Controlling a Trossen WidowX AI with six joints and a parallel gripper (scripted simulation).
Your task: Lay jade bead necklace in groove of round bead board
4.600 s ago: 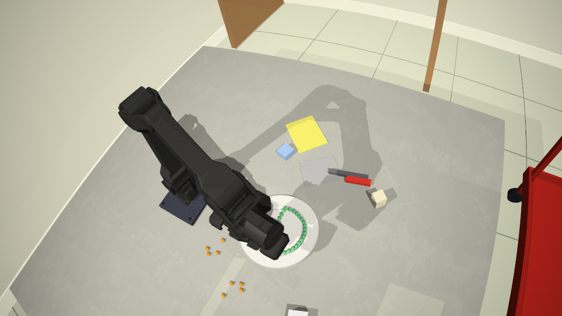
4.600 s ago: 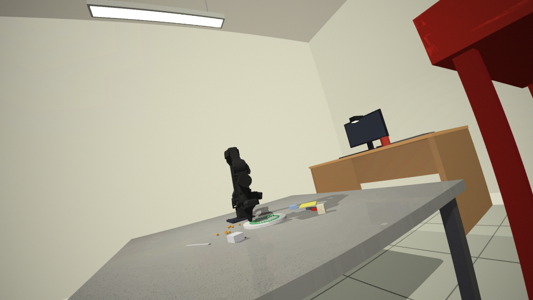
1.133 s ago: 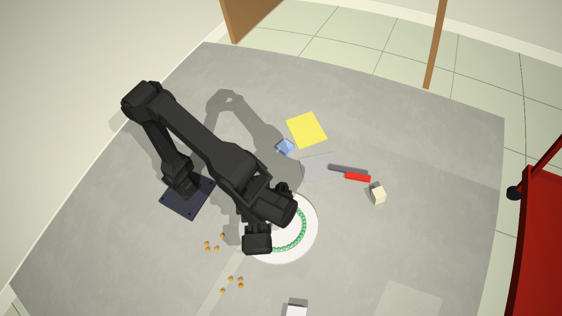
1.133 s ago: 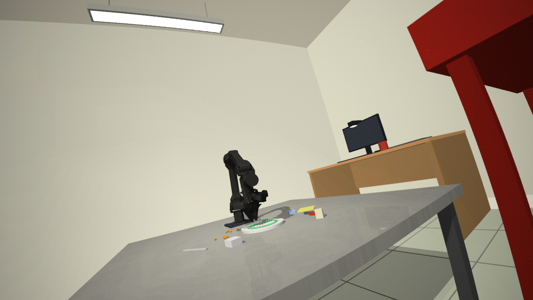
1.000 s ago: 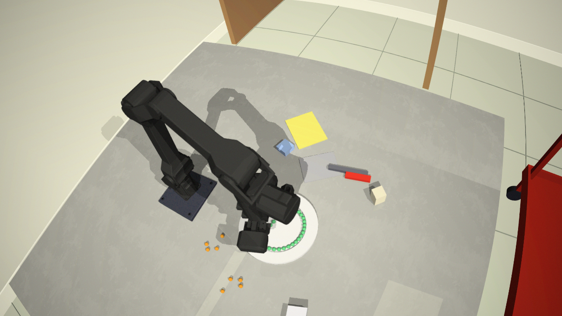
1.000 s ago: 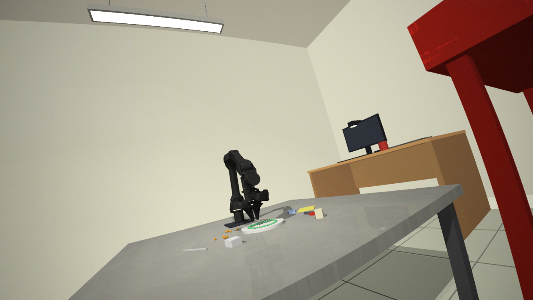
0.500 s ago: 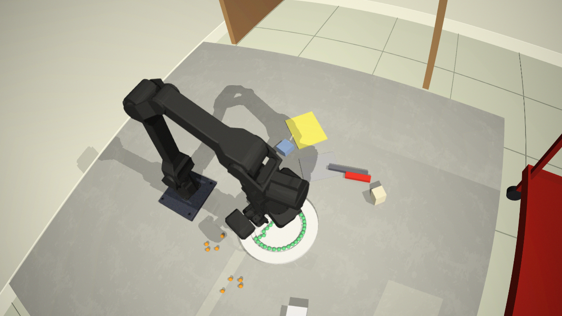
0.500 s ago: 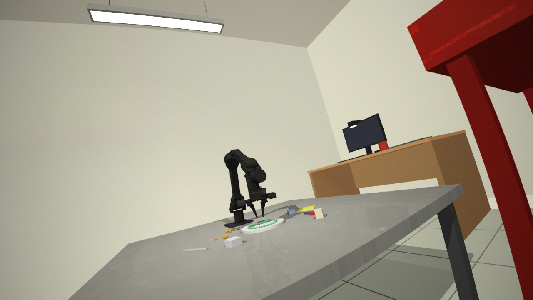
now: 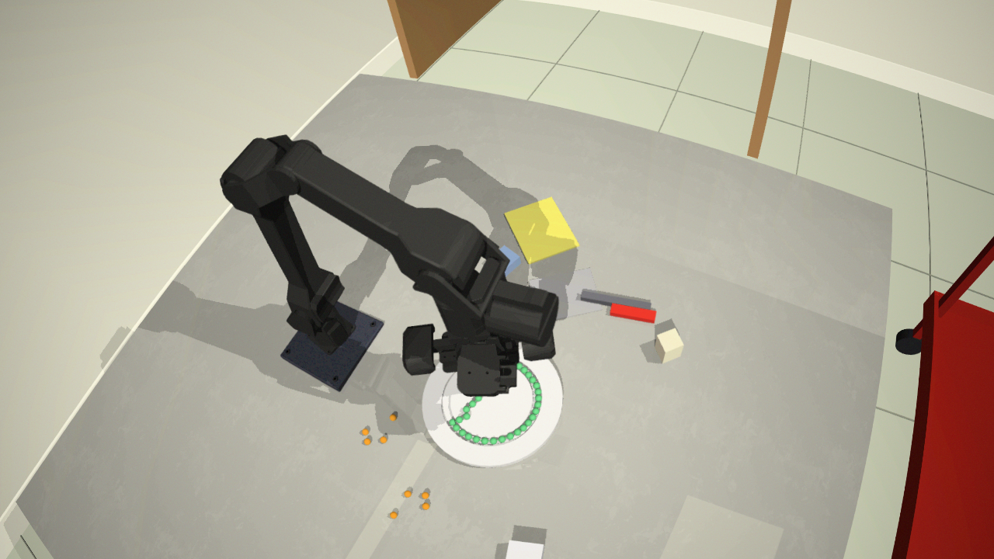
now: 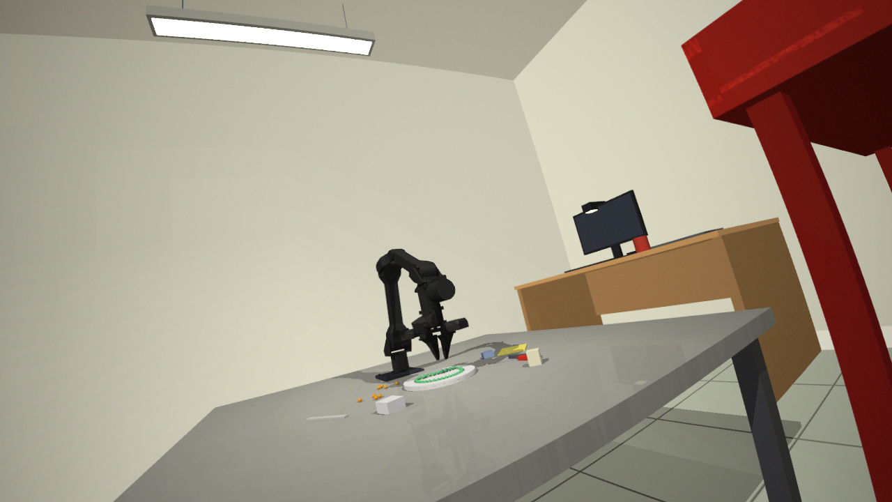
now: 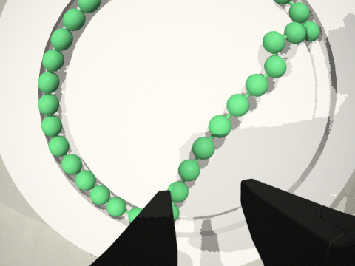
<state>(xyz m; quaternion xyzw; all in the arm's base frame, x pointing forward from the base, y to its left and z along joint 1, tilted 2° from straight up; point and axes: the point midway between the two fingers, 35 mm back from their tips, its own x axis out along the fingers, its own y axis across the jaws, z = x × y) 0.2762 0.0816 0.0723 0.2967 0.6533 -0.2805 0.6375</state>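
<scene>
My gripper tip is now 4 cm above the inner disc, 2 cm to the left of it and 1 cm short of it. Also, from my gripper tip: blue cube: 18 cm to the left, 12 cm behind, 4 cm below; then grey sheet: 18 cm to the left, 5 cm below; then bead board: 5 cm below, 2 cm to the right, 1 cm ahead.
</scene>
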